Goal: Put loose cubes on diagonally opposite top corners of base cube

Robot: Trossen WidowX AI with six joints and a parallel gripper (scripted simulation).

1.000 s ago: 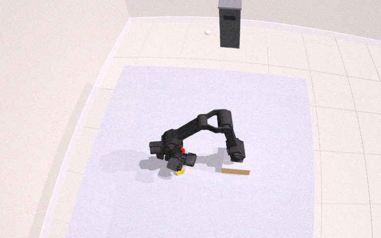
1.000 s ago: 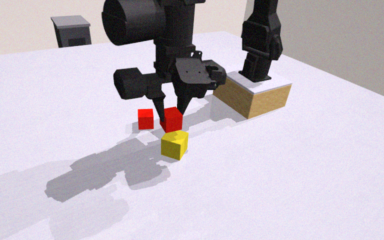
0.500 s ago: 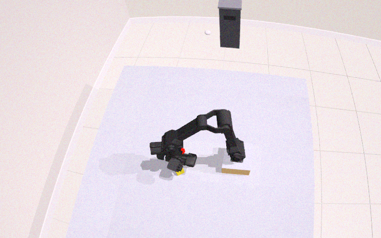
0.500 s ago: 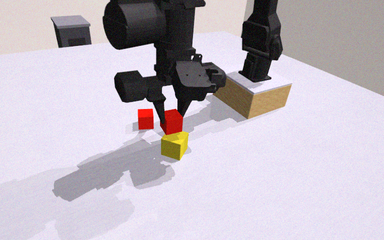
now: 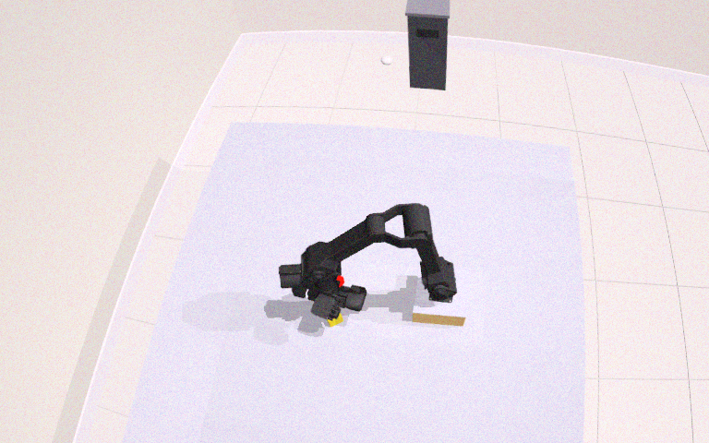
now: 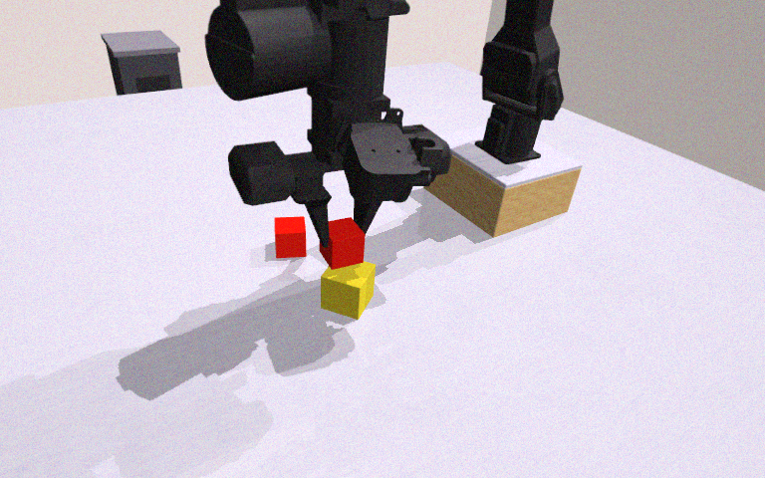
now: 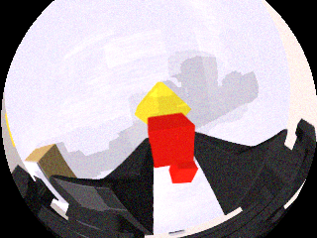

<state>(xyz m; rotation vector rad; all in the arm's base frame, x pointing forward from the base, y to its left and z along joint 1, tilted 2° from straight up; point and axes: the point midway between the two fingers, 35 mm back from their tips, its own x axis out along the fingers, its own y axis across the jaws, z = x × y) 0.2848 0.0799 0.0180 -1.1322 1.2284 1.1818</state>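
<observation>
Now: gripper tip right at the red cube. Round my gripper tip: yellow base cube 40 mm below, 20 mm to the left.
</observation>
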